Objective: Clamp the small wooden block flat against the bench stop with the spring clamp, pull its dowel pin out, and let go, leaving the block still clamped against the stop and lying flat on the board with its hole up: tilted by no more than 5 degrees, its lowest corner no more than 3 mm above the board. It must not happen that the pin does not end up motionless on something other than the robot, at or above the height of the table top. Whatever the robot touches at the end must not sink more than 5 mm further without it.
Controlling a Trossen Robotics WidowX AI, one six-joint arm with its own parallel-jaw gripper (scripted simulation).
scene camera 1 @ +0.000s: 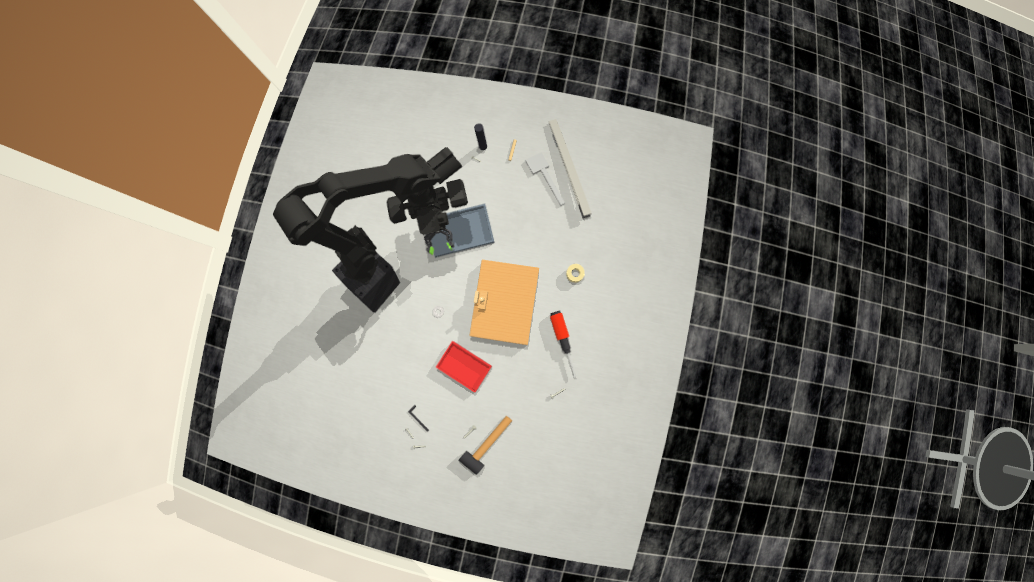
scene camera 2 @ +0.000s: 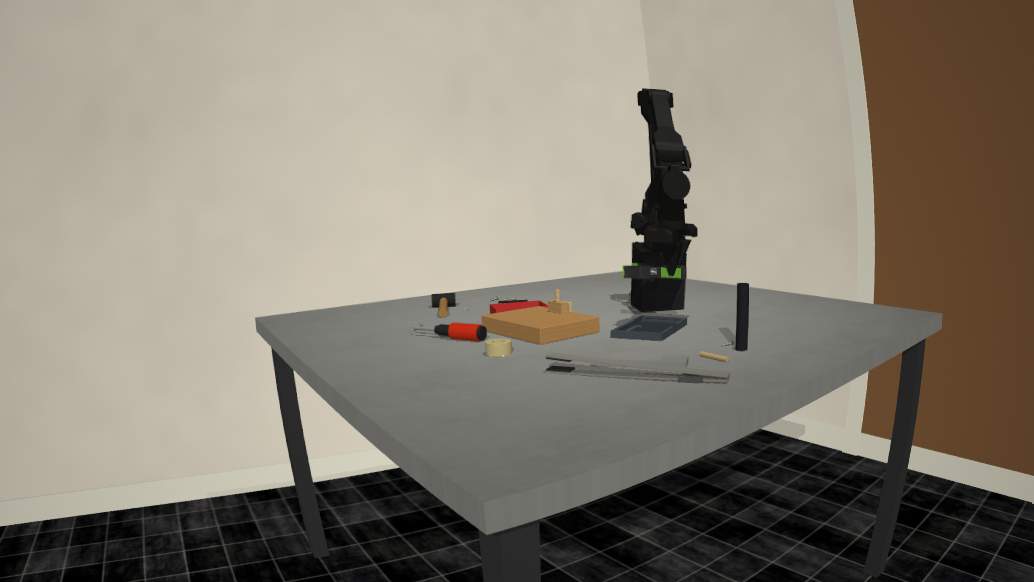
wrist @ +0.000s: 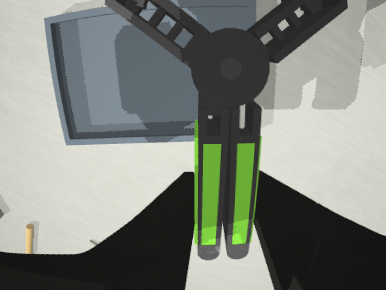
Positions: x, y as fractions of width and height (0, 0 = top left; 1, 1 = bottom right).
Labels:
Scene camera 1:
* red tray: 0.45, 0.63
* hammer: 0.46, 0.79
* grey tray: 0.45, 0.39
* wooden board: 0.49, 0.50
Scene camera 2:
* my gripper: 0.65, 0.47
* grey tray: 0.62, 0.56
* wooden board: 0.52, 0.56
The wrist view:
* my gripper: 0.57, 0.62
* grey tray: 0.29, 0.27

